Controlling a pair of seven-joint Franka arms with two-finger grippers.
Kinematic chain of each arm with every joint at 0, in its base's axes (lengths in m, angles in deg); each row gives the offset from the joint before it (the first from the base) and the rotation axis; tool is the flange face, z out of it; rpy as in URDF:
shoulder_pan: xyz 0 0 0.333 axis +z
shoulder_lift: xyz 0 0 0 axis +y
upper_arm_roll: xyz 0 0 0.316 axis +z
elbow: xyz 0.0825 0 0 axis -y
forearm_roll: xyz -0.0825 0 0.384 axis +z
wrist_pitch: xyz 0 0 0 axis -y
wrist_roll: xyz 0.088 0 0 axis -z
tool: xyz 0 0 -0.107 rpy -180 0 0
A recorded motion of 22 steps. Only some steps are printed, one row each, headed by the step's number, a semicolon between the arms.
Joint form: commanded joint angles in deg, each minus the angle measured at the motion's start. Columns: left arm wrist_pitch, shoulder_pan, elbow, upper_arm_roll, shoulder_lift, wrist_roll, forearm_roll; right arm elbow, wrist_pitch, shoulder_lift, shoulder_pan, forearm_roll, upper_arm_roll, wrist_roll.
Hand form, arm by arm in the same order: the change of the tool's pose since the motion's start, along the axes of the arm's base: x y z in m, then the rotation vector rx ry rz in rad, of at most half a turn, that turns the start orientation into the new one. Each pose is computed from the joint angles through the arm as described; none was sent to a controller.
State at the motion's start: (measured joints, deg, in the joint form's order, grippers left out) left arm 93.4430 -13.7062 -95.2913 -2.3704 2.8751 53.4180 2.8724; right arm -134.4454 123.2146 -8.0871 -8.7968 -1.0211 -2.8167 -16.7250
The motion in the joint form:
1: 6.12 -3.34 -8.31 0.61 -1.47 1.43 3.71; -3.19 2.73 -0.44 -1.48 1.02 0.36 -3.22
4: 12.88 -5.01 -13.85 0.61 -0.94 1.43 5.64; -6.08 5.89 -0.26 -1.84 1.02 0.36 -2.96
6: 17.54 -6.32 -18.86 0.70 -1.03 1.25 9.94; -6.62 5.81 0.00 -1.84 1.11 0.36 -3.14
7: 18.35 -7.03 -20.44 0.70 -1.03 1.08 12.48; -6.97 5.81 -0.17 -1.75 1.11 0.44 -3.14
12: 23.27 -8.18 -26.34 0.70 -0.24 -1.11 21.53; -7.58 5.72 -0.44 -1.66 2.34 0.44 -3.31
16: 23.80 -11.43 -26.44 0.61 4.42 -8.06 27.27; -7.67 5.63 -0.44 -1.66 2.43 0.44 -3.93
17: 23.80 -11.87 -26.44 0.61 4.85 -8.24 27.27; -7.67 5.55 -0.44 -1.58 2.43 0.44 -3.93
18: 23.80 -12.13 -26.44 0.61 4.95 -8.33 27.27; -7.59 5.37 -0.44 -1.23 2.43 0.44 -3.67
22: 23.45 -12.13 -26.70 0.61 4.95 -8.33 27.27; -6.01 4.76 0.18 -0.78 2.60 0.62 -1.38
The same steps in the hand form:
1: -0.0147 -0.0184 -0.0450 0.0624 -0.0040 -0.0941; -0.0122 -0.0059 -0.0167 0.0166 -0.0031 0.0260
4: -0.0193 -0.0328 -0.0860 0.0848 -0.0241 -0.1478; -0.0215 -0.0067 -0.0352 0.0158 -0.0046 0.0152
6: -0.0288 -0.0381 -0.1186 0.1461 -0.0400 -0.2097; -0.0244 -0.0059 -0.0413 0.0205 0.0100 0.0172
7: -0.0339 -0.0407 -0.1295 0.1860 -0.0403 -0.2430; -0.0260 -0.0042 -0.0425 0.0212 0.0131 0.0201
12: -0.0470 -0.0410 -0.1745 0.3101 -0.0600 -0.3331; -0.0292 -0.0021 -0.0450 0.0386 0.0166 0.0101
16: -0.0531 -0.0679 -0.2166 0.4023 -0.0612 -0.3453; -0.0299 -0.0019 -0.0457 0.0412 0.0192 0.0198
17: -0.0548 -0.0717 -0.2207 0.4042 -0.0565 -0.3513; -0.0299 -0.0012 -0.0458 0.0415 0.0206 0.0212
18: -0.0558 -0.0740 -0.2216 0.4046 -0.0562 -0.3546; -0.0292 0.0015 -0.0455 0.0416 0.0225 0.0228
22: -0.0574 -0.0727 -0.2238 0.4094 -0.0470 -0.3542; -0.0207 0.0048 -0.0398 0.0390 0.0173 -0.0079

